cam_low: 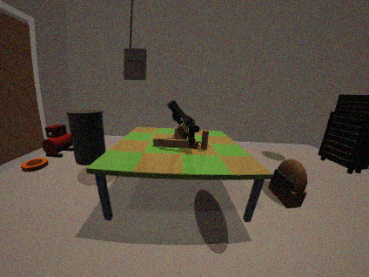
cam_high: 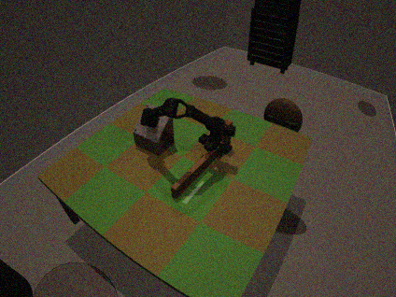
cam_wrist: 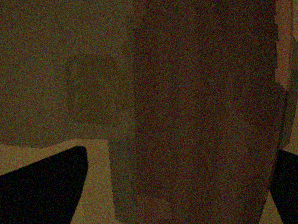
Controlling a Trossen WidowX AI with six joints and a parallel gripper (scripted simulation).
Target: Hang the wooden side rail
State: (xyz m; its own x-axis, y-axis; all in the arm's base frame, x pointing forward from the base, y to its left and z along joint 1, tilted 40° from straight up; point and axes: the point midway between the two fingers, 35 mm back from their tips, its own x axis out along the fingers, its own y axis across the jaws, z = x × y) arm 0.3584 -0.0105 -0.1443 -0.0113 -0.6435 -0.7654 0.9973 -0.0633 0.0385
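The headboard post lies 130 mm to the left of my gripper tip and 70 mm above it.
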